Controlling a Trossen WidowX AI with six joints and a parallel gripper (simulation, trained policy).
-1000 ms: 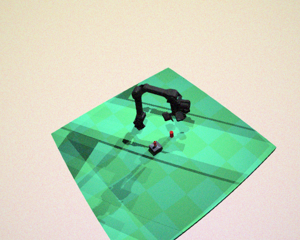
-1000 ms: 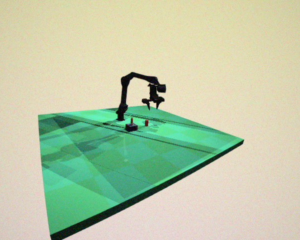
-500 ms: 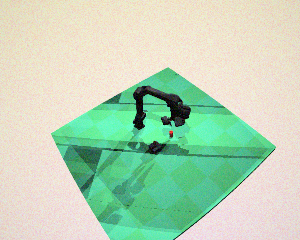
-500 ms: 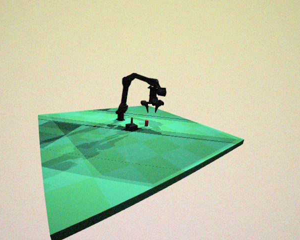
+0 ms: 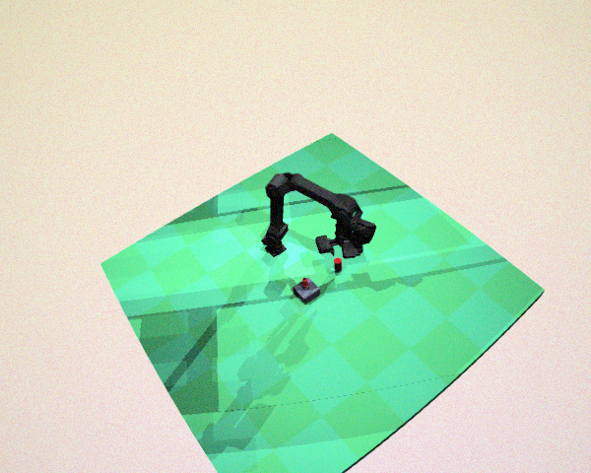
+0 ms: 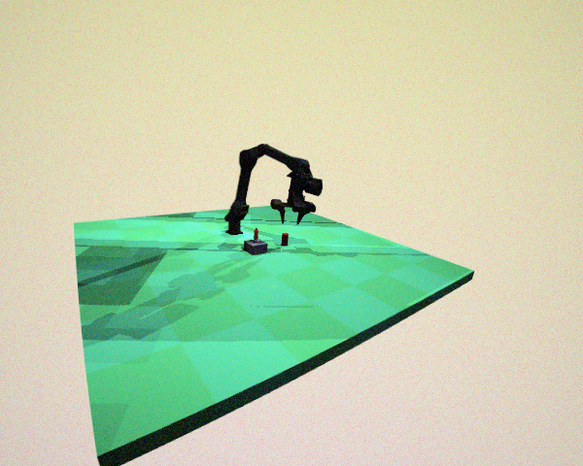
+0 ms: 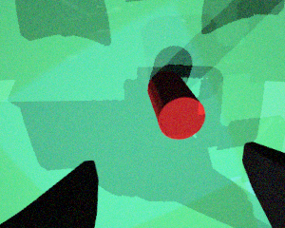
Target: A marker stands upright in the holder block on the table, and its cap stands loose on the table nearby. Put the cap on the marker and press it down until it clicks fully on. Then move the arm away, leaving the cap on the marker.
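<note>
Right now the red cap is 1 cm behind my gripper tip, 1 cm to the right of it and 7 cm below it. Round my gripper tip: red marker 17 cm to the right, 2 cm below; then grey holder block 17 cm to the right, 8 cm below.
</note>
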